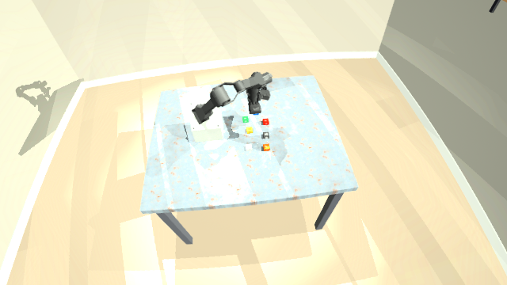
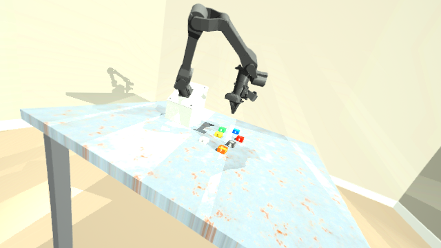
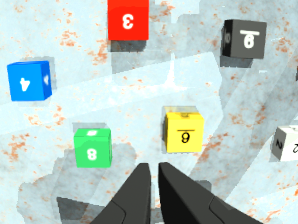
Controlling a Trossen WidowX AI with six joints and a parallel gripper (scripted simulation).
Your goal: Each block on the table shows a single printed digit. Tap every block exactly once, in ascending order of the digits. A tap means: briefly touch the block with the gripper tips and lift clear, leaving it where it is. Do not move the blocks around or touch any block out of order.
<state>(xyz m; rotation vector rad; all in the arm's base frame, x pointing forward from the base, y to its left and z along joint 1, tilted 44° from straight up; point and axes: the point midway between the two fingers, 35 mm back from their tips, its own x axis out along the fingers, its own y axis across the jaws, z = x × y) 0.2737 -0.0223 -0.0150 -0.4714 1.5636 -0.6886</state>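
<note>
Now: the black block 50 mm ahead of my gripper tip, 90 mm to the right of it and 110 mm below it. From my gripper tip the other things lie so: yellow block 30 mm behind, 30 mm to the right, 110 mm below; green block 40 mm behind, 50 mm to the left, 110 mm below; red block 70 mm ahead, 10 mm to the left, 110 mm below.
</note>
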